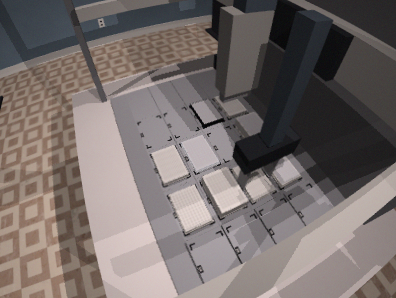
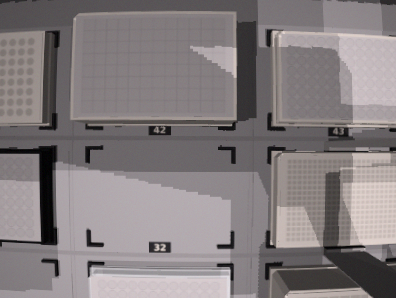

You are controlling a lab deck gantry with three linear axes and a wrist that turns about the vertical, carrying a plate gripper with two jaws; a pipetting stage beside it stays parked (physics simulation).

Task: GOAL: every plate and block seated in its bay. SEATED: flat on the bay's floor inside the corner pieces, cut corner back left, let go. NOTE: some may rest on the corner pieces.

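Note:
My gripper hangs over the pale plate in the bay in front of bay 43. One jaw shows at that plate's side; whether the jaws touch it I cannot tell. A tall block stands in bay 42, cut corner back left; its seating on the floor is unclear. A plate lies in bay 43. A black-edged plate and a pale plate lie left. Other pieces are a clear plate, a tall block and white plates.
Bay 32 holds no plate between its corner pieces. The parked pipetting stage stands behind the back left bays. The gripper's dark column rises over the right side. A pale frame beam crosses the front right.

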